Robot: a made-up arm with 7 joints. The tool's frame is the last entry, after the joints.
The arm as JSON. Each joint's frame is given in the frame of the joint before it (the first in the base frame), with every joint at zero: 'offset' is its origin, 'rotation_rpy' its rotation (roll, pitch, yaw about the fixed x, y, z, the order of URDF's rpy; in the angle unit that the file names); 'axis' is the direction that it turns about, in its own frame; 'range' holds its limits. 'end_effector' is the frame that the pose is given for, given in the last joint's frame.
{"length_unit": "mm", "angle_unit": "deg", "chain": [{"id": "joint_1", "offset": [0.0, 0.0, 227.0], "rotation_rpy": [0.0, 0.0, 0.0], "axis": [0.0, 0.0, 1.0], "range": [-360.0, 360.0]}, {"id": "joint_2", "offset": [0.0, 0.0, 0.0], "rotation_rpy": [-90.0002, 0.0, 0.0], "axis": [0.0, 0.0, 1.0], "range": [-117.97, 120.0]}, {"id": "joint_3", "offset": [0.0, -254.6, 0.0], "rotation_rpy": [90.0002, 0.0, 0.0], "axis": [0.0, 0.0, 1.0], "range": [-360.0, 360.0]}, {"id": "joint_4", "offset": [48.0, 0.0, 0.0], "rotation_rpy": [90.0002, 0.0, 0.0], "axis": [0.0, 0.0, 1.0], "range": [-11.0, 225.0]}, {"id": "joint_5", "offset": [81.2, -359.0, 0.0], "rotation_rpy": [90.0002, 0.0, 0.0], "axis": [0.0, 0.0, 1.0], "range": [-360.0, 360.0]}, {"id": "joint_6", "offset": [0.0, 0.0, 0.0], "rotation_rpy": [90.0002, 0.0, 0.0], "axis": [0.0, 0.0, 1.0], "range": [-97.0, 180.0]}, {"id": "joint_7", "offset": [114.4, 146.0, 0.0], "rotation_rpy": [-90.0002, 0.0, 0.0], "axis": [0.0, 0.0, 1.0], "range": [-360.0, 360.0]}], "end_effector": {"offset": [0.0, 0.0, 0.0], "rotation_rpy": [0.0, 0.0, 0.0]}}
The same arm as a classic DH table. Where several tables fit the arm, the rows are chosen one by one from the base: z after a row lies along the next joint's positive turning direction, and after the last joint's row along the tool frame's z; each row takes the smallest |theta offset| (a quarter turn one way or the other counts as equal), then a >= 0, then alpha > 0; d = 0 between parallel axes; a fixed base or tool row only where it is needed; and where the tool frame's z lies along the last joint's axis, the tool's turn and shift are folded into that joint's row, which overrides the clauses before.
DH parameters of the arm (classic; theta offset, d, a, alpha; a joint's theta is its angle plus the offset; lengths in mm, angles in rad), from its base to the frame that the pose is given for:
joint_1: 0 227 0 -1.5708
joint_2: 0 0 0 1.5708
joint_3: 0 254.6 48 1.5708
joint_4: 0 0 81.2 1.5708
joint_5: 0 359 0 1.5708
joint_6: 0 0 114.4 -1.5708
joint_7: 0 146 0 0
Joint limits (rad, base to tool): -6.2832..6.2832 -2.059..2.0944 -6.2832..6.2832 -0.192..3.927 -6.2832..6.2832 -1.693..3.1416 -6.2832..6.2832

